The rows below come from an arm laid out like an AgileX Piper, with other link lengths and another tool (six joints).
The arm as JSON. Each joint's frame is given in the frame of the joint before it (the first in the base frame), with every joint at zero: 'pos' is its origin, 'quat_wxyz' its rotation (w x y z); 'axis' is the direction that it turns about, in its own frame. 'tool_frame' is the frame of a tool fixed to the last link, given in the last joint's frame.
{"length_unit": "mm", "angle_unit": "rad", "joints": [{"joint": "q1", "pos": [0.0, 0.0, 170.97], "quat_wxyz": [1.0, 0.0, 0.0, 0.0], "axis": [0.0, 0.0, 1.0]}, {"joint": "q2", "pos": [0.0, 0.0, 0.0], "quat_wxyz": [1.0, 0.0, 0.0, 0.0], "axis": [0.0, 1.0, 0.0]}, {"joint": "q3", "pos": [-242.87, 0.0, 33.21], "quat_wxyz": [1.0, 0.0, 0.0, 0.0], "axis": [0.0, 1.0, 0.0]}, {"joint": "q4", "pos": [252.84, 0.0, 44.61], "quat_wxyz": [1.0, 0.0, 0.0, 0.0], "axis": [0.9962, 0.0, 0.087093]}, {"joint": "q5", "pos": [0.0, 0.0, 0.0], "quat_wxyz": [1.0, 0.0, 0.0, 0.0], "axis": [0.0, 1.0, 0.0]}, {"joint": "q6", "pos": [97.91, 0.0, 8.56], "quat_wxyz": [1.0, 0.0, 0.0, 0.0], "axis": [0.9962, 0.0, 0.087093]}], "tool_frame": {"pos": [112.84, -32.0, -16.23], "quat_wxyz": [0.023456, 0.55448, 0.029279, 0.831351]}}
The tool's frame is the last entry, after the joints.
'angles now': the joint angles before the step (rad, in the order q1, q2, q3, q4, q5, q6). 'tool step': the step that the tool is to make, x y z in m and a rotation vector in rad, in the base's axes. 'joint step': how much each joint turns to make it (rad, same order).
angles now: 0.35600 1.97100 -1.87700 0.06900 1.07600 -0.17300
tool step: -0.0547 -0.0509 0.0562 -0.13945 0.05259 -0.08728
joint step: -0.00101 -0.18122 0.02435 -0.14900 0.25487 0.08200
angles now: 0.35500 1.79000 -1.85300 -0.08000 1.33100 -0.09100
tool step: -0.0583 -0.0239 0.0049 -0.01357 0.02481 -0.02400
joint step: -0.00008 -0.24318 0.27334 -0.01297 -0.00016 0.02394
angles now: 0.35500 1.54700 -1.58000 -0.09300 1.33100 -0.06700
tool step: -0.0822 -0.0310 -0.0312 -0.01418 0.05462 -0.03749
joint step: 0.00009 -0.32190 0.41887 -0.00803 -0.03696 0.04309
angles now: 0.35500 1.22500 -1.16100 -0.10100 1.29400 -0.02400
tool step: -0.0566 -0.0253 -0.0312 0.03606 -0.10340 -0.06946
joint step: -0.00300 -0.35605 0.37014 -0.03100 -0.11509 0.08501
